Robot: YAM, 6 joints.
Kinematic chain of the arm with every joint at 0, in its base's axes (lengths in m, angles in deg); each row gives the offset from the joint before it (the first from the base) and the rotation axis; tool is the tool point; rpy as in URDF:
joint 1: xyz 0 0 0.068 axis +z
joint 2: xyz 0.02 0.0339 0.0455 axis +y
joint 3: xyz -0.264 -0.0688 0 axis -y
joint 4: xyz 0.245 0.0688 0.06 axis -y
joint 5: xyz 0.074 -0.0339 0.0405 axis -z
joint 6: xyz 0.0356 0 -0.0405 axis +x
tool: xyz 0 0 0 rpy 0 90 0
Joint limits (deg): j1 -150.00..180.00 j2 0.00..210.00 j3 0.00..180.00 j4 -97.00..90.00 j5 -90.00..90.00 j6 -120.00..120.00
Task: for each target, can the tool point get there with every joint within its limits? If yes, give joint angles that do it. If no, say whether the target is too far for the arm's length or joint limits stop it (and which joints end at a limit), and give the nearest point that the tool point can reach.
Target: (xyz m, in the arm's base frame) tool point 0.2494 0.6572 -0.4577
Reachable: no: too far | nearest point 0.1805 0.4757 -0.2700 | short by 0.270 m
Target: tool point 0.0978 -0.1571 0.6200
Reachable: yes | joints 132.33 44.90 134.39 -29.37 -70.22 11.13
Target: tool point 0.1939 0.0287 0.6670
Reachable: yes | joints -1.39 109.98 159.30 61.90 -69.75 21.35
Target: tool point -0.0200 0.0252 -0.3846
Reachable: no: joint limits stop it (at a limit: joint 2) | nearest point -0.0401 0.0505 -0.3300 | short by 0.063 m
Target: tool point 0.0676 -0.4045 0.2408
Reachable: yes | joints -76.51 117.38 100.59 -63.66 53.59 -54.56
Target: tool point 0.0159 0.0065 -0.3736
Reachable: no: joint limits stop it (at a limit: joint 2) | nearest point 0.0473 0.0193 -0.3216 | short by 0.062 m
